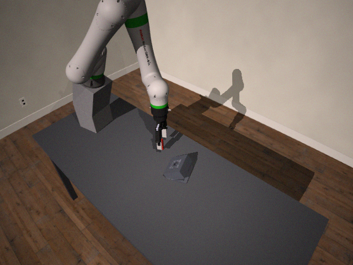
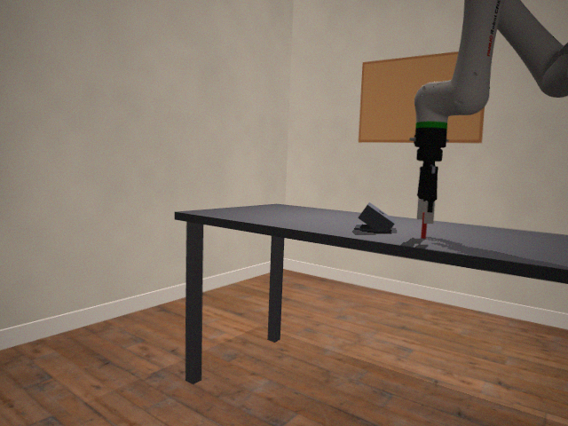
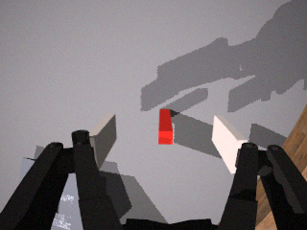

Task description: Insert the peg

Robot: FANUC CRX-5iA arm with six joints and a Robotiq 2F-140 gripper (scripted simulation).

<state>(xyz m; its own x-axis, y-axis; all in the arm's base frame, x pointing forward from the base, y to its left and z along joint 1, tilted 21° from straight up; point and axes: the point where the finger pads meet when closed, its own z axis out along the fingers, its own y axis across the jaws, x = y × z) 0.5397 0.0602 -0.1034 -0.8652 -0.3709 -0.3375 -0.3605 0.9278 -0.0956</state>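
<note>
Right now my hand is 4 cm above the red peg.
</note>
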